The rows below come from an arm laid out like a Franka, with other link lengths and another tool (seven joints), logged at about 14 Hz.
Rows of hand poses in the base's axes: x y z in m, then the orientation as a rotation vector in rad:
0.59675 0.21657 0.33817 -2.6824 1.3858 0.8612
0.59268 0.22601 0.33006 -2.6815 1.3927 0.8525
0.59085 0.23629 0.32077 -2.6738 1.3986 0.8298
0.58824 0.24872 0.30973 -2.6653 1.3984 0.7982
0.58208 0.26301 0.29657 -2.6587 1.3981 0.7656
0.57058 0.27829 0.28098 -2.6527 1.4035 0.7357
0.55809 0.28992 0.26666 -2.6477 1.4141 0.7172
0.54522 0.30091 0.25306 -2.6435 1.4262 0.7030
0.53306 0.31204 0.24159 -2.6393 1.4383 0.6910
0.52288 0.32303 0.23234 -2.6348 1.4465 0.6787
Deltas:
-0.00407 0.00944 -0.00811 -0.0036 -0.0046 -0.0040
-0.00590 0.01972 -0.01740 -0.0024 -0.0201 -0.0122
-0.00851 0.03215 -0.02844 0.0019 -0.0429 -0.0189
-0.01467 0.04644 -0.04160 0.0045 -0.0660 -0.0245
-0.02617 0.06172 -0.05719 0.0035 -0.0860 -0.0320
-0.03866 0.07335 -0.07151 -0.0005 -0.0972 -0.0404
-0.05153 0.08434 -0.08511 -0.0056 -0.1049 -0.0486
-0.06369 0.09547 -0.09658 -0.0106 -0.1111 -0.0568
-0.07387 0.10646 -0.10583 -0.0133 -0.1184 -0.0634

